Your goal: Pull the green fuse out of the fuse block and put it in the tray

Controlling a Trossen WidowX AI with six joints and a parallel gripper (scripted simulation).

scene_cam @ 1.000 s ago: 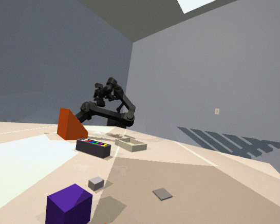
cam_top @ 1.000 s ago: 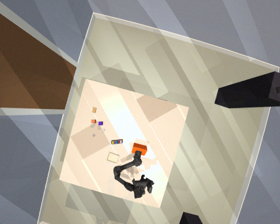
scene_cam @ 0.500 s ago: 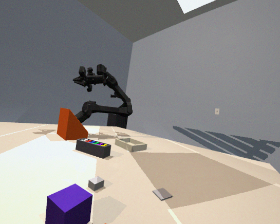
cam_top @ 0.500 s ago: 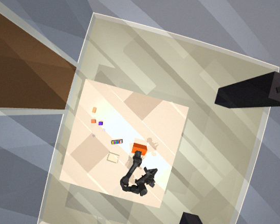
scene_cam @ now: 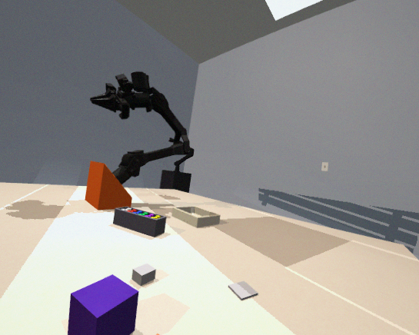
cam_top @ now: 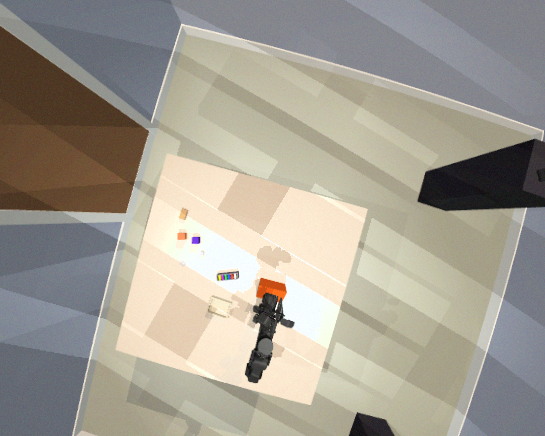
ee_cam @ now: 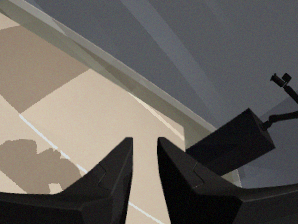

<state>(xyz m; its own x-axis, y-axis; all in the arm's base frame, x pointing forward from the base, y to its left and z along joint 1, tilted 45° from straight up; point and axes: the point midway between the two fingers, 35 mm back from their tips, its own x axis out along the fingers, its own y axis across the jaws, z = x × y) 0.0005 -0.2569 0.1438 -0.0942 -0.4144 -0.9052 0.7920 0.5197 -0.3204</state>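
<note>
Right now the green fuse is 300 mm ahead of my gripper tip, 100 mm to the left of it and 330 mm below it. Also, from my gripper tip: blue fuse (280 mm ahead, 90 mm to the left, 330 mm below); grey tray (280 mm ahead, 300 mm to the left, 350 mm below); purple fuse (310 mm ahead, 110 mm to the left, 330 mm below).
</note>
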